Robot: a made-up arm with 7 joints. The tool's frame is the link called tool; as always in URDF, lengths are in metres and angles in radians. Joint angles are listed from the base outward.
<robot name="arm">
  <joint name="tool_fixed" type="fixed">
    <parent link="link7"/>
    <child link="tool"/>
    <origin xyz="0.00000 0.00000 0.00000" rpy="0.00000 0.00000 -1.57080"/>
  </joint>
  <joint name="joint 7" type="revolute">
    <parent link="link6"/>
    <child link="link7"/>
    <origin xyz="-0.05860 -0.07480 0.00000" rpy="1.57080 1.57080 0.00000"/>
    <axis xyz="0 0 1"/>
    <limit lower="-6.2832" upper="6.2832"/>
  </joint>
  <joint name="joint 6" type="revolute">
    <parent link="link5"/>
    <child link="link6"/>
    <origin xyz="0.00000 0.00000 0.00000" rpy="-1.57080 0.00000 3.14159"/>
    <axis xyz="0 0 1"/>
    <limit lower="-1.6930" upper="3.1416"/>
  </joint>
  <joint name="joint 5" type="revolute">
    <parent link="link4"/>
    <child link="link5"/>
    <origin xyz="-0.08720 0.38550 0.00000" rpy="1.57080 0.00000 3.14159"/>
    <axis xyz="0 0 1"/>
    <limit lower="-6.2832" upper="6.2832"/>
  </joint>
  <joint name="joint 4" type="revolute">
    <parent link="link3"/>
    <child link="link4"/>
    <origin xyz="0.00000 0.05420 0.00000" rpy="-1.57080 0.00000 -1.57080"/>
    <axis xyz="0 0 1"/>
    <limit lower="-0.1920" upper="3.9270"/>
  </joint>
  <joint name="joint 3" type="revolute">
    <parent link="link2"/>
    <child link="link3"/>
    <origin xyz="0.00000 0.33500 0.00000" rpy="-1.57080 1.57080 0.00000"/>
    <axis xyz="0 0 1"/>
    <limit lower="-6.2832" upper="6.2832"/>
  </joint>
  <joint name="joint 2" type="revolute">
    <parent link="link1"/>
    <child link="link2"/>
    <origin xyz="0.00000 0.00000 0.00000" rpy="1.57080 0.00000 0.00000"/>
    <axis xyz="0 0 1"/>
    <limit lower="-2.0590" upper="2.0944"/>
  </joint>
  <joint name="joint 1" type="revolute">
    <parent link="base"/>
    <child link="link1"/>
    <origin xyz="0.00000 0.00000 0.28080" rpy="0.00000 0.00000 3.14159"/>
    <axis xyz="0 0 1"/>
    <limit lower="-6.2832" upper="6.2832"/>
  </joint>
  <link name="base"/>
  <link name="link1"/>
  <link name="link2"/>
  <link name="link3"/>
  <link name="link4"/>
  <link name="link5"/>
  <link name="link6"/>
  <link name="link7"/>
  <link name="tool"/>
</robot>
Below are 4 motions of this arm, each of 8 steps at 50 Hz.
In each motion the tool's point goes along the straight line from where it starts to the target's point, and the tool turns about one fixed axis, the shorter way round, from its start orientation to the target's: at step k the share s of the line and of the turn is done. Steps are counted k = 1, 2, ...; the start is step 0. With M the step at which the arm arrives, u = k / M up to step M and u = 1 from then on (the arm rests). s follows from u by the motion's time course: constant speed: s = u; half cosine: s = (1 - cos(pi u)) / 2; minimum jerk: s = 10 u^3 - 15 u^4 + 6 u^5.
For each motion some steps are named. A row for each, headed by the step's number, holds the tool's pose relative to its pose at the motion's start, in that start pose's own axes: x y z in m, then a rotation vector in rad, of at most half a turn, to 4 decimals.
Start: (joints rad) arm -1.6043 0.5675 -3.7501 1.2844 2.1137 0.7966 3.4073
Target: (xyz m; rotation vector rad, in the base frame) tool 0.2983 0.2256 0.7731 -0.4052 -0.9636 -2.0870
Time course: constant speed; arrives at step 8
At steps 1, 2, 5, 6, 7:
1: 0.0005 -0.0011 0.0017 0.0003 0.0000 0.0042
2: 0.0009 -0.0022 0.0034 0.0006 -0.0001 0.0084
5: 0.0023 -0.0054 0.0085 0.0015 -0.0002 0.0210
6: 0.0028 -0.0065 0.0102 0.0018 -0.0003 0.0253
7: 0.0032 -0.0076 0.0119 0.0021 -0.0003 0.0295

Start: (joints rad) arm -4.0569 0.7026 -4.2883 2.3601 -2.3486 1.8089 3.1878
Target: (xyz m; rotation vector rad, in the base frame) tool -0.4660 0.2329 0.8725 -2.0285 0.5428 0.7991
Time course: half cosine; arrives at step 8
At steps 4, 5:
4: 0.0021 -0.0080 0.0155 -0.0465 0.0159 0.0214
5: 0.0029 -0.0111 0.0214 -0.0644 0.0221 0.0296

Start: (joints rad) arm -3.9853 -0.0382 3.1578 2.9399 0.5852 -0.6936 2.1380
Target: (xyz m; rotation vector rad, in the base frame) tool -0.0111 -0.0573 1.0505 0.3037 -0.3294 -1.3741
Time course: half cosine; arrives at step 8
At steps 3, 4, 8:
3: 0.0079 0.0053 -0.0027 -0.0271 0.0145 -0.0337
4: 0.0127 0.0086 -0.0044 -0.0440 0.0235 -0.0546
8: 0.0254 0.0172 -0.0087 -0.0879 0.0471 -0.1092

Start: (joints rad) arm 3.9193 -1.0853 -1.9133 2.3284 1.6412 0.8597 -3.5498
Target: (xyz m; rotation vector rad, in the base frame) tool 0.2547 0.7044 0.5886 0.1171 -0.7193 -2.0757
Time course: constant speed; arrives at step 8
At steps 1, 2, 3, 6, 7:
1: 0.0034 0.0044 0.0043 -0.0150 0.0160 0.0061
2: 0.0068 0.0087 0.0085 -0.0300 0.0321 0.0121
3: 0.0102 0.0131 0.0128 -0.0450 0.0481 0.0182
6: 0.0205 0.0262 0.0255 -0.0899 0.0962 0.0364
7: 0.0239 0.0305 0.0298 -0.1049 0.1122 0.0425

